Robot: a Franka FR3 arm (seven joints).
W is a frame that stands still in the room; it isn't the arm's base.
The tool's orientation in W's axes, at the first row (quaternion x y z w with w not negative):
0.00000, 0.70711, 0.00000, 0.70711
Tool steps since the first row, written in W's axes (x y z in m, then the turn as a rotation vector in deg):
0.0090, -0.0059, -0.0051, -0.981, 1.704, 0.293
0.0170, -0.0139, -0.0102, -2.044, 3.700, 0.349
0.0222, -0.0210, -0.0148, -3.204, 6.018, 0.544
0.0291, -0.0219, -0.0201, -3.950, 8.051, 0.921
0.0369, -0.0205, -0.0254, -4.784, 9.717, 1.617
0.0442, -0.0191, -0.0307, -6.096, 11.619, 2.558
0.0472, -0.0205, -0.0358, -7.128, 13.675, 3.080
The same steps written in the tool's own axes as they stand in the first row. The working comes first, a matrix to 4 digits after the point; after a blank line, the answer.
The tool's axes in the first row as the columns of a matrix, in W's axes (used below as rounded here):
0.0000, 0.0000, 1.0000
0.0000, 1.0000, 0.0000
-1.0000, 0.0000, 0.0000

0.0051, -0.0059, 0.0090, -0.293, 1.704, -0.981
0.0102, -0.0139, 0.0170, -0.349, 3.700, -2.044
0.0148, -0.0210, 0.0222, -0.544, 6.018, -3.204
0.0201, -0.0219, 0.0291, -0.921, 8.051, -3.950
0.0254, -0.0205, 0.0369, -1.617, 9.717, -4.784
0.0307, -0.0191, 0.0442, -2.558, 11.619, -6.096
0.0358, -0.0205, 0.0472, -3.080, 13.675, -7.128

